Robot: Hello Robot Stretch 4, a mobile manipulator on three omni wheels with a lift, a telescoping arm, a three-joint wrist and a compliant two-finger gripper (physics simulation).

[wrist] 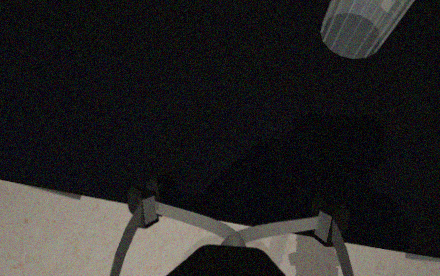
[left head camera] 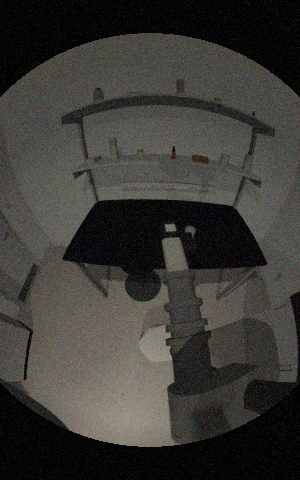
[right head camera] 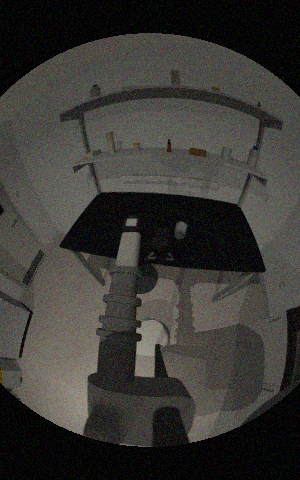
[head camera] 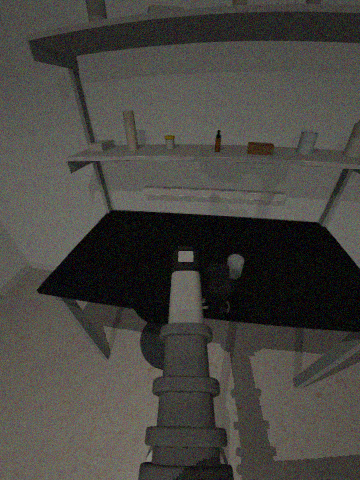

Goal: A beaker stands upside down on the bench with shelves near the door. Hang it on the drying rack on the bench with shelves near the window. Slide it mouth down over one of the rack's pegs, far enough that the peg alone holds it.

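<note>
A clear grey beaker stands on the black bench top, right of the middle. In the wrist view it is cut off by the top edge at the upper right. My gripper points down over the front edge of the bench, its fingers apart with nothing between them. It is nearer the front edge than the beaker, a little to its left, and does not touch it. The arm partly hides the bench. The drying rack does not show in the views.
A shelf above the back of the bench holds a tall tan cylinder, a brown bottle, an orange box and a clear vessel. A higher shelf hangs above. A dark round stool stands at the bench front.
</note>
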